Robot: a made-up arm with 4 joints.
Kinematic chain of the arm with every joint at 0, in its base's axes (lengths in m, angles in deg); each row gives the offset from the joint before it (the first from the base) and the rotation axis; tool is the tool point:
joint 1: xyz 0 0 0.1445 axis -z
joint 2: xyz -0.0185 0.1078 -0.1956 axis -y
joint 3: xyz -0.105 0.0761 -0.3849 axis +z
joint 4: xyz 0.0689 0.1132 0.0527 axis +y
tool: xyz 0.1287 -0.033 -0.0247
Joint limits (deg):
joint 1: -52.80..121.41
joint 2: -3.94..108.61
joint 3: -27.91..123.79
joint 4: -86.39..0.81
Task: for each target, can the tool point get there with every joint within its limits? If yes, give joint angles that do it. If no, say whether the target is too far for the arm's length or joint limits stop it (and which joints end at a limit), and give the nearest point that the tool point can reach.
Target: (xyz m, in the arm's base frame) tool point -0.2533 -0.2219 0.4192
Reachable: no: joint limits stop it (at a limit: joint 1, joint 2, joint 3, joint 4) | nearest point -0.0111 -0.3299 0.1646 | short by 0.368 m
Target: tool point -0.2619 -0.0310 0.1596
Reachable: no: joint limits stop it (at a limit: joint 1, joint 2, joint 3) | nearest point -0.0485 0.2533 0.0675 | short by 0.367 m
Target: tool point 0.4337 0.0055 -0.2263
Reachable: yes | joints 58.75 56.33 41.85 -26.99
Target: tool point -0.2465 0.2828 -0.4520
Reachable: yes | joints -20.95 19.67 106.66 -7.32
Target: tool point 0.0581 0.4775 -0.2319
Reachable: yes | joints -28.97 86.70 83.75 -20.39
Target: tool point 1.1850 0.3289 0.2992
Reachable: no: too far | nearest point 0.4992 0.1385 0.0097 | short by 0.768 m
